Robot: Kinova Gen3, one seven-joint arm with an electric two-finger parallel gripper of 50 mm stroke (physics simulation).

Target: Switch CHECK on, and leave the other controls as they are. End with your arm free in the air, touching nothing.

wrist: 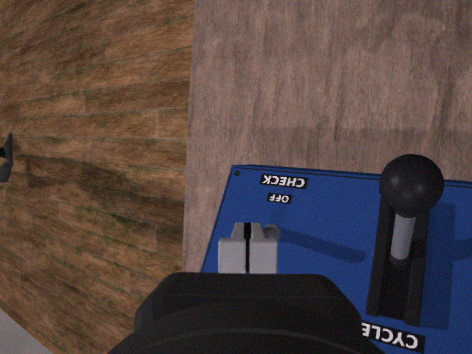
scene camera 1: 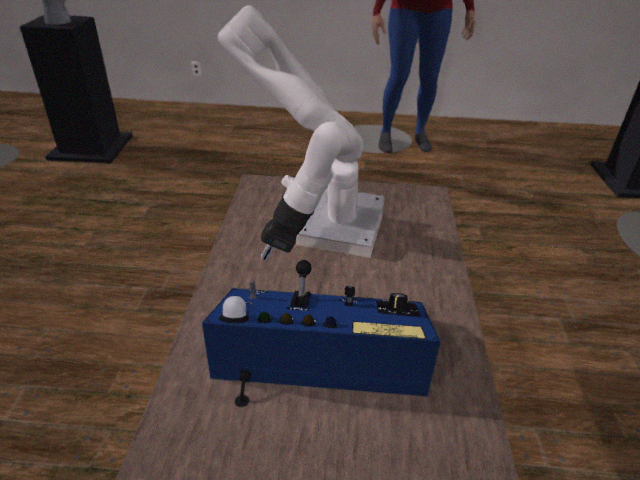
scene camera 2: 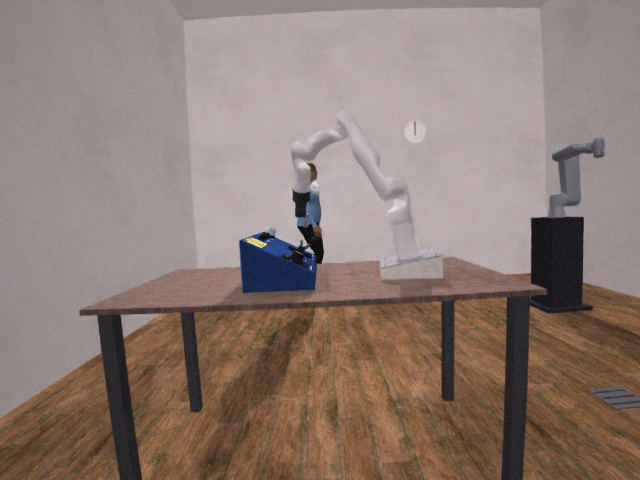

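Pixels of known places: gripper, between the fingertips: [wrist: 247,239] [scene camera 1: 264,257] [scene camera 2: 305,226]; arm's base, origin of its link: [scene camera 1: 342,214] [scene camera 2: 408,257].
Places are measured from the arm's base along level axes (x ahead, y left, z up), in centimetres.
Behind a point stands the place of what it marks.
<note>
The blue control box [scene camera 1: 320,356] {y -4.7, x 63.0, z 4.0 cm} [scene camera 2: 273,273] {y 20.3, x 52.9, z -0.3 cm} [wrist: 320,215] {y -17.6, x 41.6, z 1.4 cm} stands on the table, its top sloping down towards the arm's base. The CHECK switch, a small grey lever [scene camera 1: 252,289] {y -22.3, x 44.0, z 5.4 cm} [wrist: 271,231] {y -21.7, x 43.2, z 3.8 cm}, is near the box's far-left corner in scene camera 1. In the wrist view its tip shows just right of my fingertips, the OFF label [wrist: 279,198] {y -22.1, x 40.3, z 0.9 cm} shows beyond it, and the rest is mostly hidden. I cannot tell which way the lever is set. My gripper [scene camera 1: 265,253] {y -19.4, x 41.4, z 13.6 cm} [scene camera 2: 305,222] {y -19.4, x 41.4, z 13.6 cm} [wrist: 247,239] {y -19.4, x 41.4, z 13.6 cm} is shut and empty, in the air above the panel, apparently apart from the lever.
A tall ball-topped lever [scene camera 1: 303,267] {y -10.0, x 39.1, z 9.1 cm} [wrist: 412,185] {y -10.1, x 37.6, z 9.8 cm} stands beside CHECK. A small black-capped control [scene camera 1: 349,292] {y 1.6, x 44.4, z 6.3 cm}, a rotary knob [scene camera 1: 398,301] {y 13.4, x 46.2, z 5.8 cm}, a white dome [scene camera 1: 234,307] {y -23.5, x 59.3, z 13.9 cm} and several coloured buttons are on the panel. A small black stand [scene camera 1: 242,387] {y -21.7, x 66.2, z -3.6 cm} is in front of the box.
</note>
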